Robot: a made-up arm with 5 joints.
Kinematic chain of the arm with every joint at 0, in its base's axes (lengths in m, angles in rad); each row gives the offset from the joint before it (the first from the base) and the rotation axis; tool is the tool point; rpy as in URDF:
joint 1: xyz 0 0 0.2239 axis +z
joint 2: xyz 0 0 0 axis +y
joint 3: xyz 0.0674 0 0.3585 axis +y
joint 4: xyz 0.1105 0 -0.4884 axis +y
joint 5: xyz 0.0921 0 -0.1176 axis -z
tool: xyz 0 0 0 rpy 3.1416 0 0
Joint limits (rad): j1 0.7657..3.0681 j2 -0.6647..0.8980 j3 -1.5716..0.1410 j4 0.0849..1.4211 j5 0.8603..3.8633
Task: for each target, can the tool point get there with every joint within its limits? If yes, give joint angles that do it. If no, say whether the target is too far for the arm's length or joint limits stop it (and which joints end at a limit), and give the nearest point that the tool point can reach.
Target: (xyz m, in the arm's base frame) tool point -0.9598 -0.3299 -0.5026
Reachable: no: too far | nearest point -0.6863 0.0505 -0.1429 | short by 0.591 m
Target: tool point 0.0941 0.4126 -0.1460
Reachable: yes | joints 1.3465 0.6023 -0.5966 0.2682 3.0476
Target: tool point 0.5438 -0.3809 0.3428
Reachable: no: joint limits stop it (at a limit: joint 2, joint 3, joint 4) | nearest point 0.1541 -0.1079 0.0850 | short by 0.541 m
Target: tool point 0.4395 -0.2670 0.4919
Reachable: no: joint limits stop it (at a limit: joint 2, joint 3, joint 4) | nearest point 0.1608 -0.0977 0.0850 | short by 0.521 m
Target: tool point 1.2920 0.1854 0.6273
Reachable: no: too far | nearest point 0.5901 0.5673 0.5355 | short by 0.804 m
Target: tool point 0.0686 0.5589 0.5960
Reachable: yes | joints 1.4487 -0.3249 -1.2175 1.2478 1.8448
